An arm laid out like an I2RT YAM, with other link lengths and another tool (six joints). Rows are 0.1 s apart.
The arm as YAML. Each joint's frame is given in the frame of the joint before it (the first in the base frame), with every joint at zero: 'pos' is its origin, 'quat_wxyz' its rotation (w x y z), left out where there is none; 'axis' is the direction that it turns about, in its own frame. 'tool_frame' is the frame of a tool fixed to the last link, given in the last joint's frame.
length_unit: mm
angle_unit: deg
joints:
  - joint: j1
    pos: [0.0, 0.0, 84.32]
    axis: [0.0, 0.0, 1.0]
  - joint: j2
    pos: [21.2, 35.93, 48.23]
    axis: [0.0, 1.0, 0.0]
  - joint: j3
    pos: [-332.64, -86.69, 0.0]
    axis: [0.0, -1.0, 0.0]
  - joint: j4
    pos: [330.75, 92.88, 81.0]
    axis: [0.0, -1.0, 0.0]
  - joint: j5
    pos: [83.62, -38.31, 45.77]
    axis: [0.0, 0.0, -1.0]
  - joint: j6
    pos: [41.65, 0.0, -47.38]
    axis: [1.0, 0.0, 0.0]
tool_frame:
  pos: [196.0, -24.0, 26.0]
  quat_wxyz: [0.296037, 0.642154, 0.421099, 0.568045]
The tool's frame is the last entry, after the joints.
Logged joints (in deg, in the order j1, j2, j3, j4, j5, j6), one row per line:
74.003 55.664 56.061 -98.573 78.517 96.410
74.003 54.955 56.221 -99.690 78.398 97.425
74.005 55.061 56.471 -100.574 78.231 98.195
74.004 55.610 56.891 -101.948 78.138 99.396
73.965 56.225 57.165 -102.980 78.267 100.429
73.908 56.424 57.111 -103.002 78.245 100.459
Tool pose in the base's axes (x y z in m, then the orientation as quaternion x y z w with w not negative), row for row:
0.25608 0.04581 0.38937 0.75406 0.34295 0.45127 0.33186
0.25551 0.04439 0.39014 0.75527 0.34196 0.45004 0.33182
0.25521 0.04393 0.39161 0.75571 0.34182 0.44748 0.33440
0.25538 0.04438 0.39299 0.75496 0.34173 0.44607 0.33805
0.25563 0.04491 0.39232 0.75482 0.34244 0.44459 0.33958
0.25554 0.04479 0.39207 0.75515 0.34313 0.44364 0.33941
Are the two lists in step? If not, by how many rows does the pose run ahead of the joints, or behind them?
The pose runs 1 row ahead of the joints: the pose in row i belongs to the joints in row i + 1.
